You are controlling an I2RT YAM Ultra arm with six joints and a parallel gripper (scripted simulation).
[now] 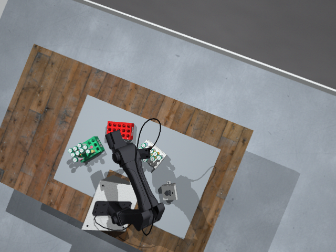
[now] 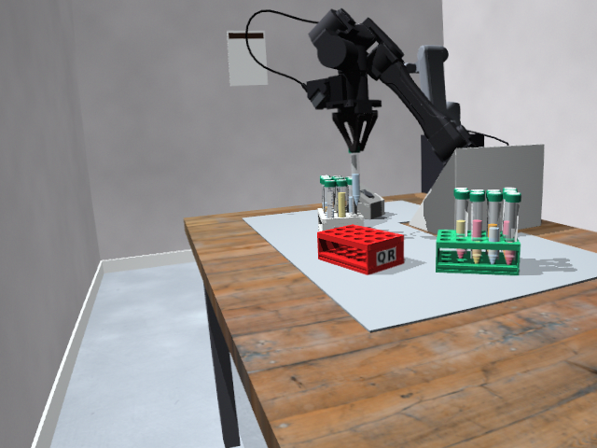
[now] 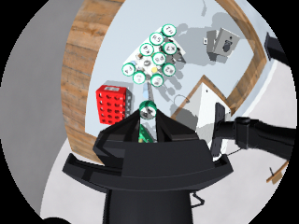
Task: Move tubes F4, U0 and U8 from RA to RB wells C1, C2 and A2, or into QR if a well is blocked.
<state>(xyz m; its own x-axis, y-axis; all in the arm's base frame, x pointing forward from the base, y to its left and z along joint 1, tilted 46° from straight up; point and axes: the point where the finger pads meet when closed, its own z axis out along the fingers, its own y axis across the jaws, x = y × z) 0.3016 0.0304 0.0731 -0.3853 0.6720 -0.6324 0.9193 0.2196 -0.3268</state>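
Right now my hand is 6 cm above the tube and 1 cm to the left of it. From my hand the other things lie so: red rack QR (16 cm below, 13 cm to the left, 7 cm ahead); then tube with yellow filling (12 cm below, 3 cm ahead, 2 cm to the right); then white rack RB (16 cm below, 7 cm to the right, 1 cm ahead).
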